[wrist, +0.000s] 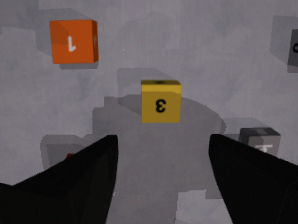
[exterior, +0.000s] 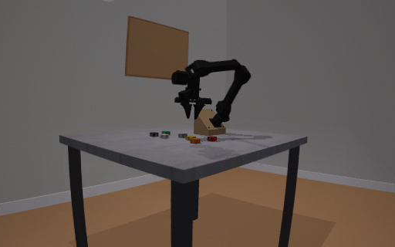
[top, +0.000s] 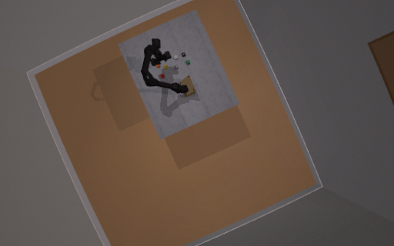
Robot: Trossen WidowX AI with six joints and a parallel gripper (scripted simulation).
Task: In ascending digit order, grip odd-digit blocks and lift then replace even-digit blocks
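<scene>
Right now my gripper tip is 90 mm above the yellow block, 10 mm to the left of it and 10 mm past it. From my gripper tip the other things lie so: red block: 90 mm below, 80 mm behind, 60 mm to the left; then grey block: 100 mm to the right, 90 mm below, 50 mm behind; then orange block: 90 mm below, 60 mm to the left, 40 mm ahead.
</scene>
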